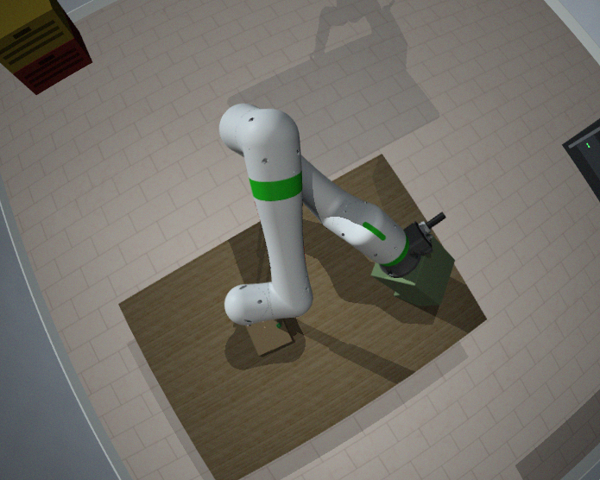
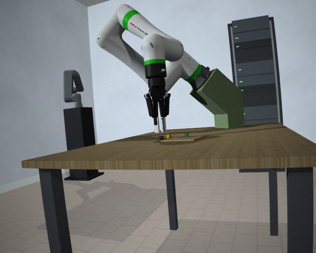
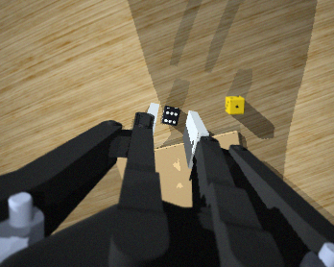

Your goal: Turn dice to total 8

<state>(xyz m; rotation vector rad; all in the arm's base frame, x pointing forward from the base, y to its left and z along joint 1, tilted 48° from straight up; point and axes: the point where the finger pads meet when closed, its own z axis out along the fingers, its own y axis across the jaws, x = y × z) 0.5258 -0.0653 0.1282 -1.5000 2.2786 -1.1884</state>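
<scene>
Now: the black die 6 cm below my hand. From my hand the other things lie so: tan mat (10 cm to the left, 6 cm below, 2 cm ahead); then yellow die (7 cm behind, 6 cm below, 2 cm to the left); then green die (11 cm to the left, 5 cm below, 3 cm behind).
</scene>
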